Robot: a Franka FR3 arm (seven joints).
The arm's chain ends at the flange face. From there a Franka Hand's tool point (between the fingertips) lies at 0.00 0.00 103.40 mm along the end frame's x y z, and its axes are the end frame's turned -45 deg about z.
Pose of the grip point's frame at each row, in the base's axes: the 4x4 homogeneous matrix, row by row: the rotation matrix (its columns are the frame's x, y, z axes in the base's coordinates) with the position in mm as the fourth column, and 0 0 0 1 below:
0.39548, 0.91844, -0.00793, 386.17; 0.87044, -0.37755, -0.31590, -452.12; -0.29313, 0.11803, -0.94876, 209.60; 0, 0, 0, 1
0.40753, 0.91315, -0.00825, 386.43; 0.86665, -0.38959, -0.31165, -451.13; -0.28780, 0.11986, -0.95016, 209.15; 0, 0, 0, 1
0.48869, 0.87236, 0.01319, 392.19; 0.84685, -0.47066, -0.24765, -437.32; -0.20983, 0.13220, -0.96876, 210.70; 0, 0, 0, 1
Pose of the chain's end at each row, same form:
0.92908, 0.36979, -0.00793, 386.99; 0.34853, -0.88246, -0.31590, -419.46; -0.12381, 0.29073, -0.94876, 307.70; 0, 0, 0, 1
0.93386, 0.35753, -0.00825, 387.28; 0.33733, -0.88830, -0.31165, -418.91; -0.11875, 0.28826, -0.95016, 307.40; 0, 0, 0, 1
0.96241, 0.27130, 0.01319, 390.83; 0.26601, -0.93162, -0.24765, -411.71; -0.05489, 0.24185, -0.96876, 310.87; 0, 0, 0, 1

